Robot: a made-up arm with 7 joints.
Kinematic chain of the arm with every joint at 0, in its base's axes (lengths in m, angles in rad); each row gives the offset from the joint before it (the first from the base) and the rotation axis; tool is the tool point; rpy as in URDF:
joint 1: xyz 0 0 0 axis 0.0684 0.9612 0.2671
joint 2: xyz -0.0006 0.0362 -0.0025 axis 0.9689 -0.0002 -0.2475
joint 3: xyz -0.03 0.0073 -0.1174 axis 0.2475 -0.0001 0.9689
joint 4: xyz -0.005 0 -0.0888 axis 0.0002 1 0
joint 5: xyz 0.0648 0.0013 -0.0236 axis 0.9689 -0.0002 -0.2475
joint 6: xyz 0.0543 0 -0.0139 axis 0.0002 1 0
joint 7: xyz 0.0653 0 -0.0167 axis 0.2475 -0.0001 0.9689
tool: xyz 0 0 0 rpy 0 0.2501 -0.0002
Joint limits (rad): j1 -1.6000..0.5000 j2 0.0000..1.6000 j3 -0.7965..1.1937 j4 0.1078..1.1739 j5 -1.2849..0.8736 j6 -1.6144..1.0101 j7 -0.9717..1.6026
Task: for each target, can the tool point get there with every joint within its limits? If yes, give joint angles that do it. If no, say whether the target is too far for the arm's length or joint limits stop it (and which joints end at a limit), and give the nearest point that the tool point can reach.
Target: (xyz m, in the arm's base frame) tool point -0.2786 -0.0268 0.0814
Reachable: no: joint limits stop it (at a limit: joint 1, joint 2, joint 3, joint 4) | nearest point -0.0758 0.2142 0.1290 | short by 0.319 m
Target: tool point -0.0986 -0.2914 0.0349
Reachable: no: joint limits stop it (at a limit: joint 1, joint 2, joint 3, joint 4) | nearest point 0.1538 -0.1709 0.0197 | short by 0.280 m
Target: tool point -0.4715 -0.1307 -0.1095
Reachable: no: too far | nearest point -0.2480 -0.0333 -0.2782 | short by 0.296 m
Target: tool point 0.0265 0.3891 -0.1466
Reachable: yes | joints 0.3071 1.3527 -0.2625 0.7813 -0.0432 0.2543 0.9865
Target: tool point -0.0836 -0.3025 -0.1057
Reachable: no: joint limits stop it (at a limit: joint 1, joint 2, joint 3, joint 4, joint 5) | nearest point -0.0568 -0.1013 -0.2020 | short by 0.225 m
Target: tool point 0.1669 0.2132 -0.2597
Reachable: yes | joints -0.2031 0.4803 0.2632 0.2962 -0.0277 0.6330 0.0220
